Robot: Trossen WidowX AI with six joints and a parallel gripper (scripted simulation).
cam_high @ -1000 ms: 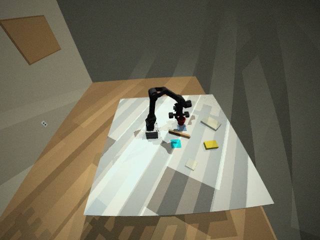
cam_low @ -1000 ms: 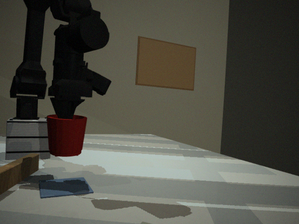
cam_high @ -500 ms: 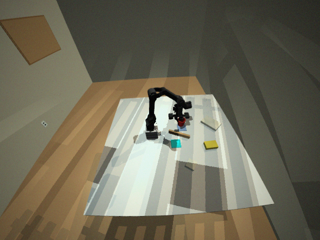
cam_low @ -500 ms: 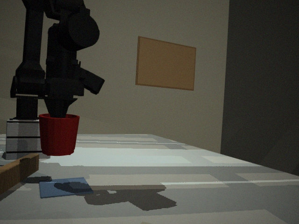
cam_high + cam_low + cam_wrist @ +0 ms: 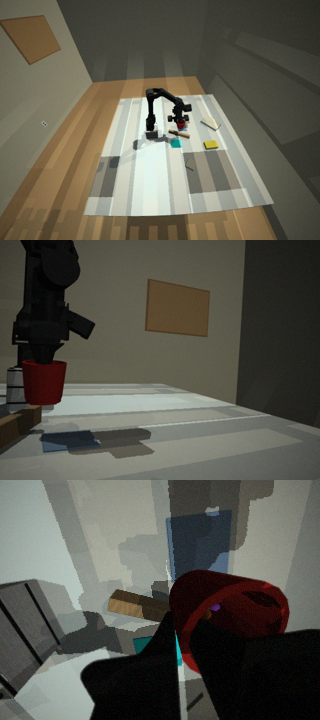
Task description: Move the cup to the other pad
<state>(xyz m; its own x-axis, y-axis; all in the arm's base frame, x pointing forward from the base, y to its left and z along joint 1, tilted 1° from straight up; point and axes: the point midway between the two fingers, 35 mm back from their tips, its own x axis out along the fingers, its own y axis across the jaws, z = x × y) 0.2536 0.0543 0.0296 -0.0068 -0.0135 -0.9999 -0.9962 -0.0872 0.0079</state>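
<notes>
The teal pad lies 150 mm to the right of my gripper tip, 110 mm below it and 10 mm behind it. From my gripper tip the other things lie so: wooden block (90 mm below, 50 mm to the right, 20 mm ahead); blue pad (110 mm below, 50 mm to the left, 50 mm ahead); red cup (30 mm ahead).
</notes>
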